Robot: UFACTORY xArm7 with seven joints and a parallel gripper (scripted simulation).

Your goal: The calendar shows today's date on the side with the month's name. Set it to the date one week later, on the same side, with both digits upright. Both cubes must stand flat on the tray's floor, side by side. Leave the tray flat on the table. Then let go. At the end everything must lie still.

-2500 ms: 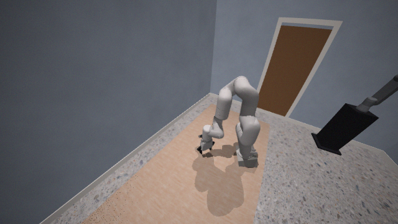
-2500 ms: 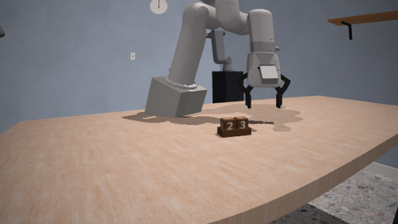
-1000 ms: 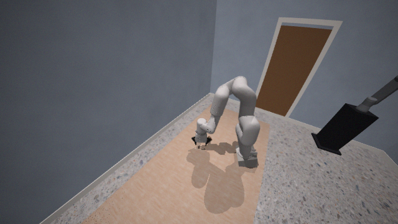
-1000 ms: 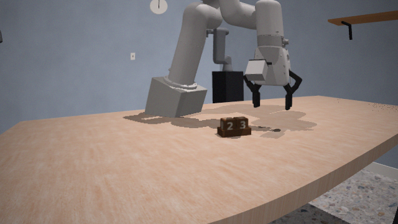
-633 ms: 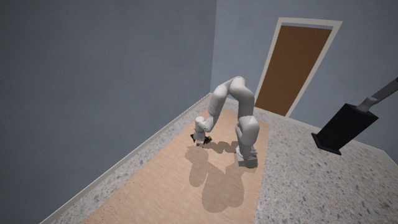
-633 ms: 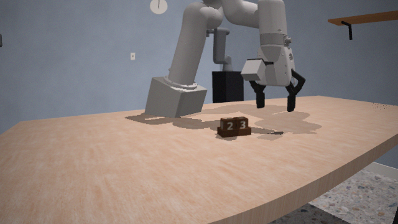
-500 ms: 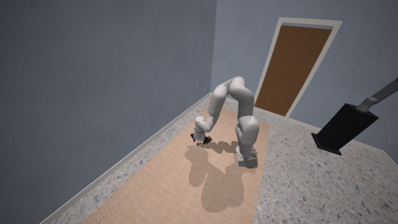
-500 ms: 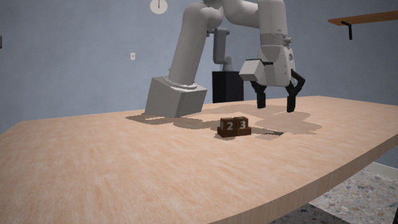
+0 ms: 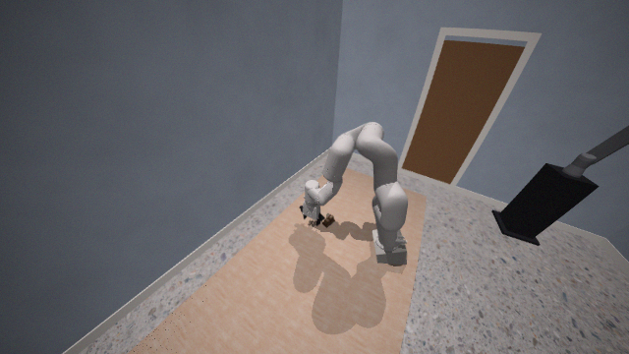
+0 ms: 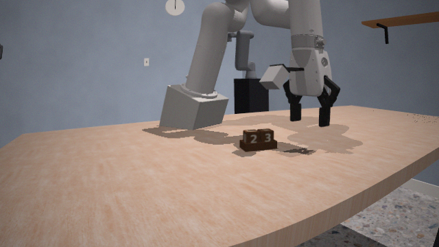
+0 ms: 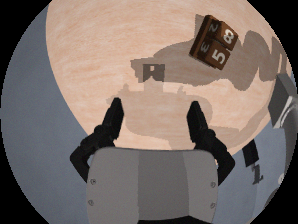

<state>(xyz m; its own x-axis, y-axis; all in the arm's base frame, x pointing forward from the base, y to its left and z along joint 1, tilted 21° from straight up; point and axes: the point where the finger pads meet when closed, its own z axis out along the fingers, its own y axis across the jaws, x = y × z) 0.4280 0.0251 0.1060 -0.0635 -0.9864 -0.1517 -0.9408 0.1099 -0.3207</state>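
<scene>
My gripper is now 100 mm to the left of the cube, 90 mm past it and 40 mm above it. Round my hand: brown wooden tray (80 mm to the right, 80 mm behind, 60 mm below).
</scene>
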